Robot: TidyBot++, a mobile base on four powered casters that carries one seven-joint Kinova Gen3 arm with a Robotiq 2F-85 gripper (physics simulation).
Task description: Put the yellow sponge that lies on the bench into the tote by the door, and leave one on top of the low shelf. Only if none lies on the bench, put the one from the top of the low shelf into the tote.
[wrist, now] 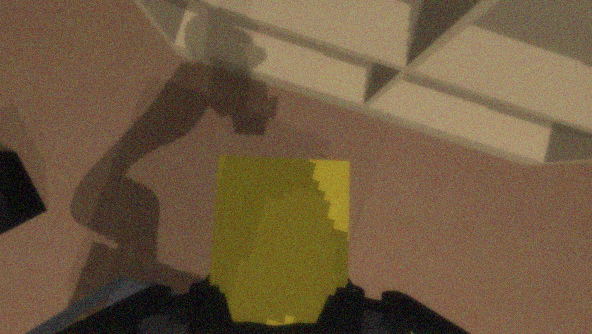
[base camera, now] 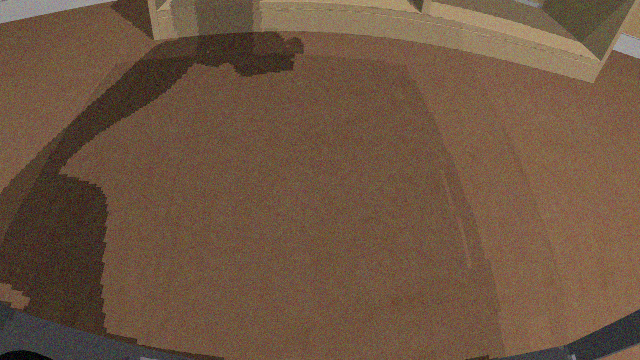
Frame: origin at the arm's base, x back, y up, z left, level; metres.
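Seen in the pictures: gripper, fingertip midpoint: (wrist: 279, 278).
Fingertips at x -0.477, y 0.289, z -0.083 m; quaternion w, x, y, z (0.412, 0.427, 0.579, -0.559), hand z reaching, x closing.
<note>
Pixels of each thing's top centre, then the offset from my fingertips to it. "spot": a spot on its surface instead. Level surfaces: height alone.
- yellow sponge, top centre: (wrist: 280, 274) dy +0.047, dx -0.018, dz +0.006 m
- light wooden shelf unit, surface spot: (base camera: 350, 25) spot: dy -0.662, dx -0.345, dz +0.006 m
- brown floor, surface height: dy -0.686 m
A yellow sponge (wrist: 281, 225) is held between the two black fingers at the bottom middle of the wrist view. My gripper (wrist: 279, 278) is shut on it, with a finger at each side of its near end. The sponge is up in the air over the brown floor, partly in shadow. A light wooden shelf unit (base camera: 350, 25) (wrist: 320, 95) stands at the top of both views; its top does not show, and I cannot tell whether it is the low shelf. The bench, the tote and the door do not show in either view.
The brown floor (base camera: 300, 200) (wrist: 475, 240) lies between my base and the shelf unit. The arm's shadow falls across the floor at the left and onto the shelf unit's front. Dark edges of my base show along the bottom of the base view.
</note>
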